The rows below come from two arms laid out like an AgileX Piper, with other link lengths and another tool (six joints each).
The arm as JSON. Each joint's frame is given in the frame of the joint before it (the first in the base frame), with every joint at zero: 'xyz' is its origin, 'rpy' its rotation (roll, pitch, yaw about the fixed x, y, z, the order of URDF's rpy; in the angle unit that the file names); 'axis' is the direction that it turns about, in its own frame. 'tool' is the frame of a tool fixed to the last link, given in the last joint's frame.
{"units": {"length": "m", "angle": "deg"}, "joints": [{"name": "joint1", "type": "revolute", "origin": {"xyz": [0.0, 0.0, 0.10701], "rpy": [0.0, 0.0, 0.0]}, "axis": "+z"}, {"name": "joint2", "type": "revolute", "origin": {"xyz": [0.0, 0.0, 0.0], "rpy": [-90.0, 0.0, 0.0]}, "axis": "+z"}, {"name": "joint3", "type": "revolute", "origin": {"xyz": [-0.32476, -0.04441, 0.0], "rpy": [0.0, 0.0, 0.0]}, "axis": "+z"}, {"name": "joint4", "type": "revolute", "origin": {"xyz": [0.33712, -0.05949, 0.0], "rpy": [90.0, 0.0, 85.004]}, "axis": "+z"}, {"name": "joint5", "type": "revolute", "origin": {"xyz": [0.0, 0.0, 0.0], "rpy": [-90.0, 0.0, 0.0]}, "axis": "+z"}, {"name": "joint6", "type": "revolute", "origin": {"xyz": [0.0, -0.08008, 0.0], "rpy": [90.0, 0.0, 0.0]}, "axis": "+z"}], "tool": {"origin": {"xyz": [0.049, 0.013, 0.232], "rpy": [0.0, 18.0, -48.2]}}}
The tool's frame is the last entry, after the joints.
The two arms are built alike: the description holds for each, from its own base.
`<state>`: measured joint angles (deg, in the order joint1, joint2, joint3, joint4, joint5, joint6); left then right.
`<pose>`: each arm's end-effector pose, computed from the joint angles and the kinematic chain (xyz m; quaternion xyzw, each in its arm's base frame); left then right.
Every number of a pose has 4 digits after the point. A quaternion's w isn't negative.
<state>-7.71 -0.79 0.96 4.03 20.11 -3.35 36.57 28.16 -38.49 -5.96 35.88 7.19</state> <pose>0.2999 -0.0195 0.0763 -0.2327 0.8196 -0.3143 0.4187 0.2687 0.1943 0.2641 -0.5101 0.7098 -0.1527 0.4611</pose>
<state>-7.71 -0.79 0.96 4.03 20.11 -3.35 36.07 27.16 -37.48 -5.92 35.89 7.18</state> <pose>0.2999 -0.0195 0.0763 -0.2327 0.8196 -0.3143 0.4187 0.2676 0.1901 0.2593 -0.5070 0.7121 -0.1544 0.4603</pose>
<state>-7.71 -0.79 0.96 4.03 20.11 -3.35 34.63 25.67 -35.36 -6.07 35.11 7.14</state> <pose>0.2999 -0.0195 0.0763 -0.2327 0.8196 -0.3143 0.4187 0.2699 0.1813 0.2494 -0.4984 0.7172 -0.1616 0.4595</pose>
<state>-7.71 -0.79 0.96 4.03 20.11 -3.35 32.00 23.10 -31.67 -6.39 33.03 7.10</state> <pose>0.2999 -0.0195 0.0763 -0.2327 0.8196 -0.3143 0.4187 0.2754 0.1668 0.2352 -0.4806 0.7239 -0.1747 0.4630</pose>
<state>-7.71 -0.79 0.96 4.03 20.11 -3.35 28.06 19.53 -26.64 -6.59 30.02 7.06</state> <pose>0.2999 -0.0195 0.0763 -0.2327 0.8196 -0.3143 0.4187 0.2829 0.1465 0.2166 -0.4531 0.7336 -0.1923 0.4686</pose>
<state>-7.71 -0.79 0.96 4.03 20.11 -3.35 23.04 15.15 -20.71 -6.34 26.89 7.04</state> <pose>0.2999 -0.0195 0.0763 -0.2327 0.8196 -0.3143 0.4187 0.2898 0.1217 0.1928 -0.4175 0.7471 -0.2111 0.4722</pose>
